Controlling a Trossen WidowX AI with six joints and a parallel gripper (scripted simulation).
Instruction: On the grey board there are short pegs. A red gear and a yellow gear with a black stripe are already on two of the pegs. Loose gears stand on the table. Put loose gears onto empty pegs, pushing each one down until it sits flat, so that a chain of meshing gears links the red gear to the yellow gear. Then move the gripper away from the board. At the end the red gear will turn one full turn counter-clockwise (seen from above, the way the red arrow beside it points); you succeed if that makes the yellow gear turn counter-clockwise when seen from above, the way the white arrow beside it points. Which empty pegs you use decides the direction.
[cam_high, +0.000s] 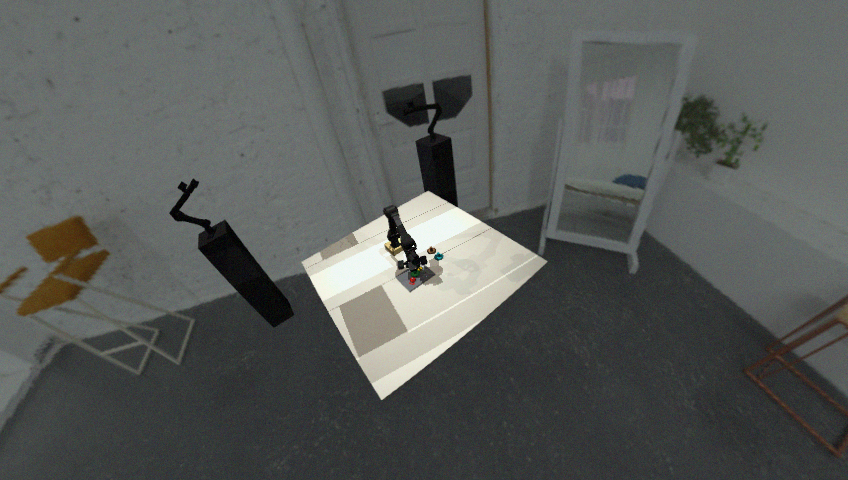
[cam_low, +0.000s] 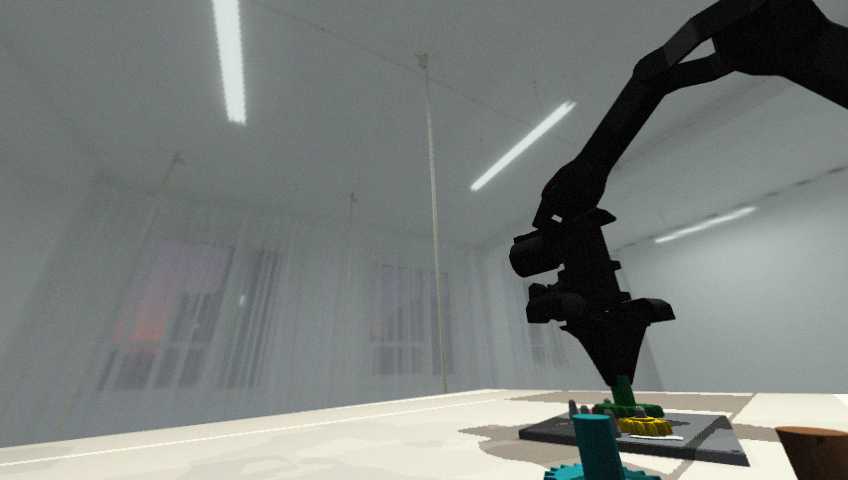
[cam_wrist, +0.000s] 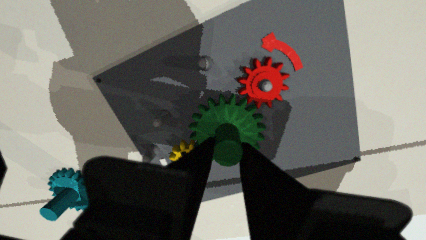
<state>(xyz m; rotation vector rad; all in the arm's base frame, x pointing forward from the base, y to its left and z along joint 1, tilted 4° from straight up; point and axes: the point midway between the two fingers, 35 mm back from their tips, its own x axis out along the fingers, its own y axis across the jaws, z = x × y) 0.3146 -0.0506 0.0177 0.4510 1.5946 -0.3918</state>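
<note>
Now: gripper tip 10 mm above the green gear. Also, from my gripper tip: yellow gear 20 mm behind, 50 mm to the left, 30 mm below; then red gear 30 mm ahead, 40 mm to the right, 30 mm below; then grey board 10 mm to the right, 40 mm below.
</note>
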